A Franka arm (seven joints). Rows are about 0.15 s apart.
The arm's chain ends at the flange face. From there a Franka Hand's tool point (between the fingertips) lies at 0.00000 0.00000 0.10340 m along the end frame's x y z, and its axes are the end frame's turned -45 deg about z.
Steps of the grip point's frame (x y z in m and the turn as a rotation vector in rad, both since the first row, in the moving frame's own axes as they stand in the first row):
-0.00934 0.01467 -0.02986 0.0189 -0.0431 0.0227
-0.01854 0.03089 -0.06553 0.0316 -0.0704 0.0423
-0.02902 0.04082 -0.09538 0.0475 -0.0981 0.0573
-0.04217 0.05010 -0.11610 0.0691 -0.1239 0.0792
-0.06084 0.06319 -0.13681 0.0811 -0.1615 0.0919
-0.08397 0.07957 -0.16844 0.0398 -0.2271 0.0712
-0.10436 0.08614 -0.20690 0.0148 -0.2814 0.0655
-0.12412 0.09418 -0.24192 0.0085 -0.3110 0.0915
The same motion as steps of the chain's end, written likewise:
0.00832 0.01526 -0.02975 -0.0171 -0.0438 0.0227
0.01624 0.03228 -0.06522 -0.0274 -0.0721 0.0423
0.01907 0.04600 -0.09477 -0.0358 -0.1030 0.0573
0.01981 0.06181 -0.11506 -0.0387 -0.1365 0.0792
0.01955 0.08268 -0.13513 -0.0569 -0.1715 0.0919
0.01670 0.10277 -0.16571 -0.1324 -0.1887 0.0712
0.00911 0.11619 -0.20282 -0.1885 -0.2094 0.0655
0.00279 0.13369 -0.23696 -0.2139 -0.2259 0.0915

